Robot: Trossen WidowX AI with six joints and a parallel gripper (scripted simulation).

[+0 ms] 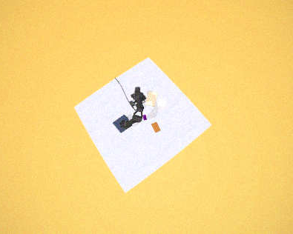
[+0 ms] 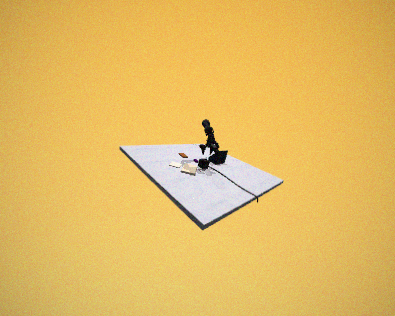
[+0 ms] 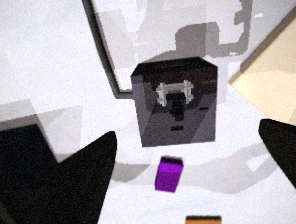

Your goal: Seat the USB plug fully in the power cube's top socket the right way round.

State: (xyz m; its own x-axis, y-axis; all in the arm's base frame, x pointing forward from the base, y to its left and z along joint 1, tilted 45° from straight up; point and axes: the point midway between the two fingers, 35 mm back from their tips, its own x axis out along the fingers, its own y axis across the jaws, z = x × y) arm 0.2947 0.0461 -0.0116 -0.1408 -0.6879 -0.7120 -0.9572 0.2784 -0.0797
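Now: gripper tip 40 mm above the USB plug. From my gripper tip the other things lie so: cream card 180 mm ahead, 30 mm to the right, 120 mm below; orange block 40 mm behind, 330 mm to the right, 130 mm below; purple block 50 mm behind, 150 mm to the right, 130 mm below.
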